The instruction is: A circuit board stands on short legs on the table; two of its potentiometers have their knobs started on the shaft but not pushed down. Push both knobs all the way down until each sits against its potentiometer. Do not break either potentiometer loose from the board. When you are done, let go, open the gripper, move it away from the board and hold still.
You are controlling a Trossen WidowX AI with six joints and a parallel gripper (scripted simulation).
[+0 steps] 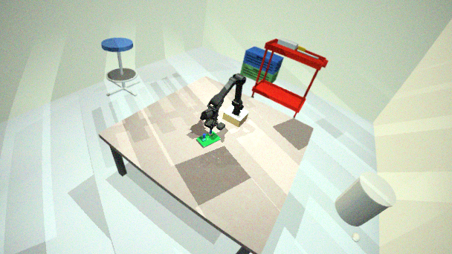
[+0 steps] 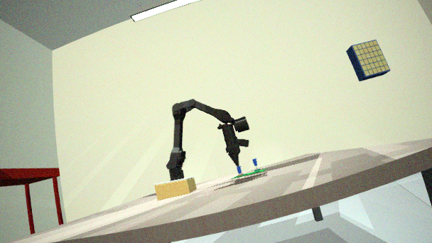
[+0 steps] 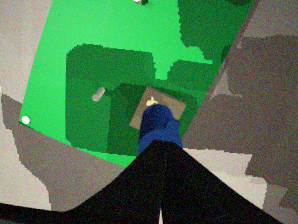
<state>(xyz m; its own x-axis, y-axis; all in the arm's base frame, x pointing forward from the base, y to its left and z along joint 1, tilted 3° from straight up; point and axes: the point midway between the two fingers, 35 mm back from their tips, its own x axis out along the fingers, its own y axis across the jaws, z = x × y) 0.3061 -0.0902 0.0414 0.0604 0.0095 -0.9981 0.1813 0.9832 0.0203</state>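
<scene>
The blue knob is 80 mm ahead of my gripper tip and 20 mm to the right of it.
</scene>
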